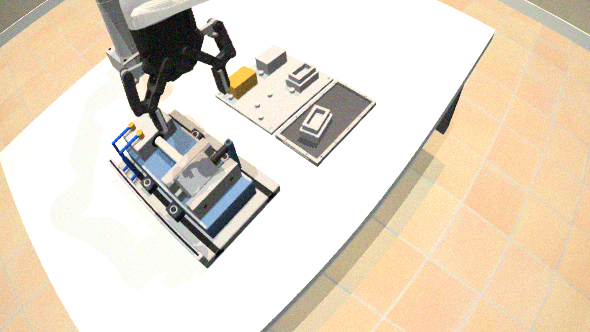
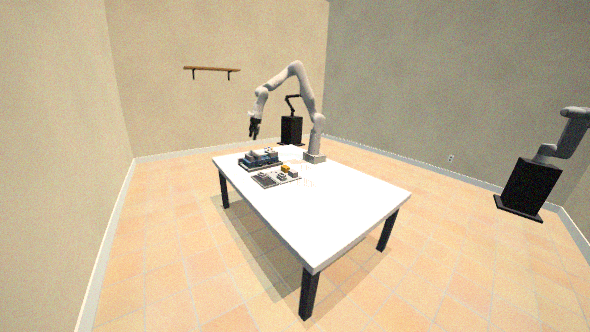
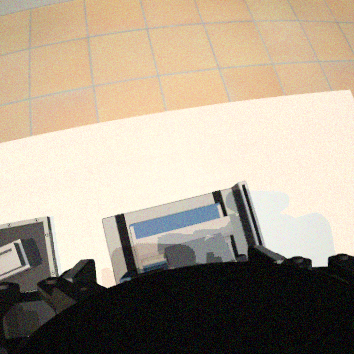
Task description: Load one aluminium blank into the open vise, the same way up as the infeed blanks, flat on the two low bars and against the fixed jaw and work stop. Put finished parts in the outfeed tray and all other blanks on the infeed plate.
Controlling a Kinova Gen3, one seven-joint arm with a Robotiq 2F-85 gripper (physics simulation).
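Seen in the pictures: gripper, between the fingertips: [image 1: 194, 110] [image 2: 252, 138]; arm's base, origin of its link: [image 1: 132, 46] [image 2: 312, 153].
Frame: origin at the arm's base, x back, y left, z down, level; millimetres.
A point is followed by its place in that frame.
Observation:
My gripper [image 1: 192, 107] {x -491, y -147, z -159 mm} [image 2: 253, 137] {x -491, y -147, z -159 mm} [image 3: 172, 270] {x -491, y -147, z -159 mm} is open and empty, above the rear of the blue vise [image 1: 231, 204] {x -536, y -176, z 6 mm} [image 2: 260, 161] {x -443, y -119, z 13 mm} [image 3: 175, 220] {x -527, y -178, z 4 mm}. A grey blank [image 1: 197, 173] {x -486, y -182, z -48 mm} sits between the vise jaws, partly in shadow; whether it lies flat on the bars or touches the fixed jaw [image 1: 217, 186] {x -516, y -175, z -29 mm} is unclear. The black stop rod [image 1: 220, 154] {x -484, y -130, z -31 mm} is beside it. On the infeed plate [image 1: 285, 102] {x -456, y 67, z 55 mm} are a grey block [image 1: 271, 60] {x -377, y 128, z 20 mm}, an orange block [image 1: 242, 82] {x -368, y 45, z 21 mm} and a pocketed part [image 1: 302, 76] {x -462, y 120, z 21 mm}. Another pocketed part [image 1: 316, 122] {x -544, y 45, z 37 mm} [image 3: 10, 259] {x -543, y 37, z 36 mm} is in the outfeed tray [image 1: 346, 107] {x -563, y 123, z 57 mm} [image 3: 51, 250] {x -541, y -15, z 52 mm}.
Blue bent tubes with orange tips [image 1: 131, 150] stand at the vise's left side. A white cylinder [image 1: 167, 149] {x -387, y -172, z -22 mm} runs to the moving jaw. Small pins stand on the infeed plate. The arm's base [image 2: 314, 157] {x -68, y 77, z 3 mm} stands on the white table [image 2: 320, 215] {x -548, y 537, z 64 mm} behind the trays.

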